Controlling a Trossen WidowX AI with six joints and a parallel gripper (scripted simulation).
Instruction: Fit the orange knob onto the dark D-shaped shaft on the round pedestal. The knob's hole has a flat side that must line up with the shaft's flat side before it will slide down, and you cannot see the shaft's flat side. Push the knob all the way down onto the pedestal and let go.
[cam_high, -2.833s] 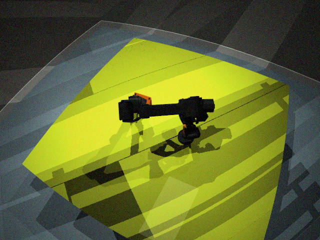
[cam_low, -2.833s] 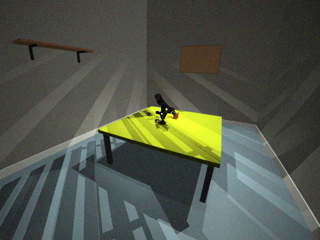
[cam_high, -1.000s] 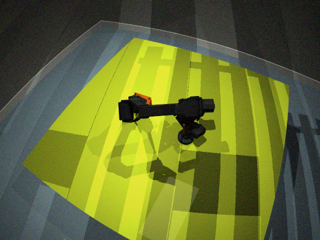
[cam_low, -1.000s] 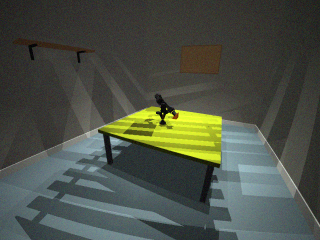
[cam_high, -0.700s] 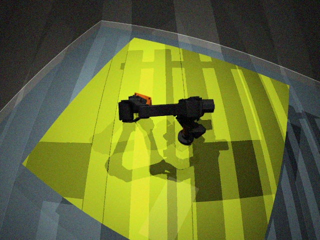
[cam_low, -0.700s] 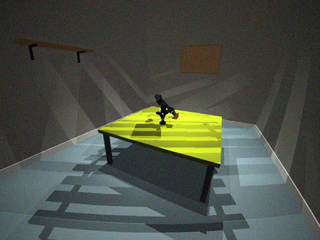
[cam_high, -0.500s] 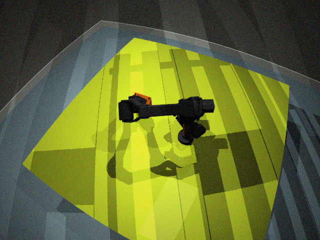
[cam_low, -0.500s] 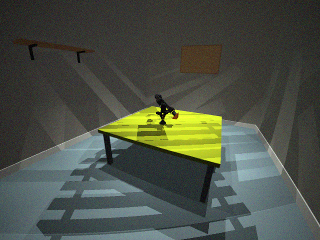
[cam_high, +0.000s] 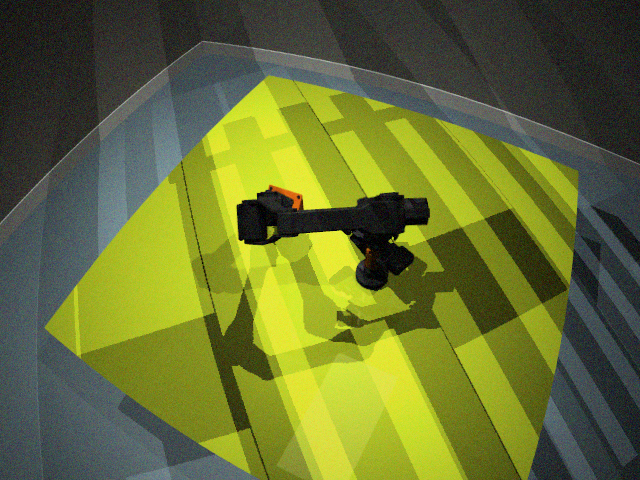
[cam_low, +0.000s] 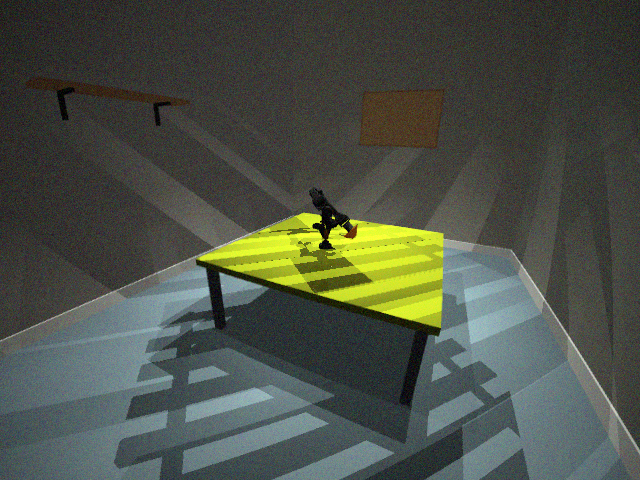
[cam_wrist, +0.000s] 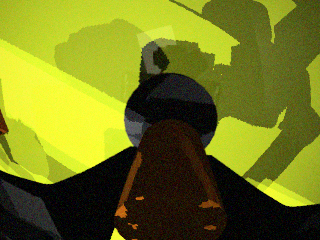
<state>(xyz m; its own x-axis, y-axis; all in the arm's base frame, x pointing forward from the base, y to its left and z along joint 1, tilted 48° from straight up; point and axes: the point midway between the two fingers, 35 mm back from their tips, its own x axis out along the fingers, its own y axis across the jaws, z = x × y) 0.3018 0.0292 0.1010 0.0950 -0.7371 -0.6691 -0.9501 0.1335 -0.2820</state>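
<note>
The orange knob lies 20 mm above my gripper tip. The rest, counted from my gripper tip: pedestal 40 mm below.
</note>
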